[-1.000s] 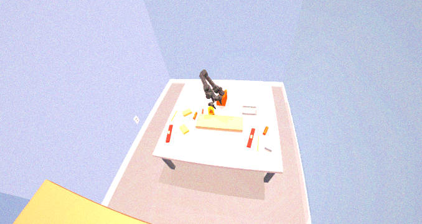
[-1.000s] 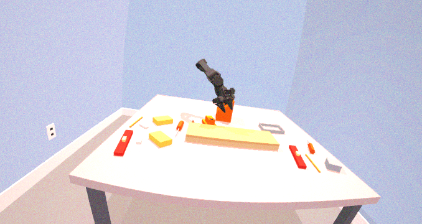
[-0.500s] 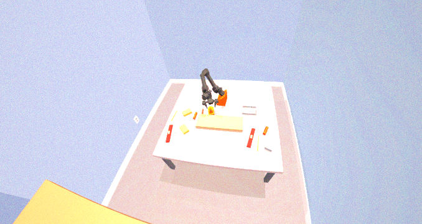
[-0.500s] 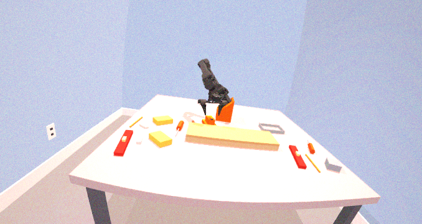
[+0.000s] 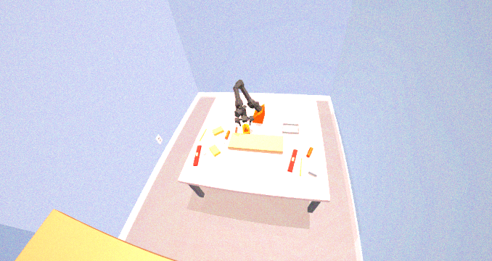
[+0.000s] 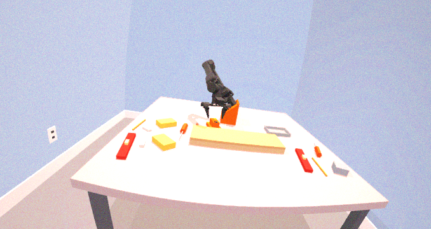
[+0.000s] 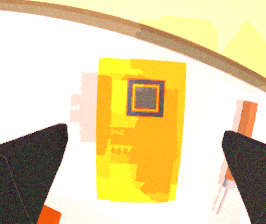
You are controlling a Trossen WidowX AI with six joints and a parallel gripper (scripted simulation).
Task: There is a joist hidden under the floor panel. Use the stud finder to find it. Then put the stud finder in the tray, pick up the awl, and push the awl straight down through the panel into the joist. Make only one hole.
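Now: the stud finder 3 cm below my gripper tip. The rest, counted from my gripper tip: grey-rimmed tray: 44 cm to the left, 13 cm behind, 6 cm below; then grey bracket: 72 cm to the left, 30 cm ahead, 5 cm below.
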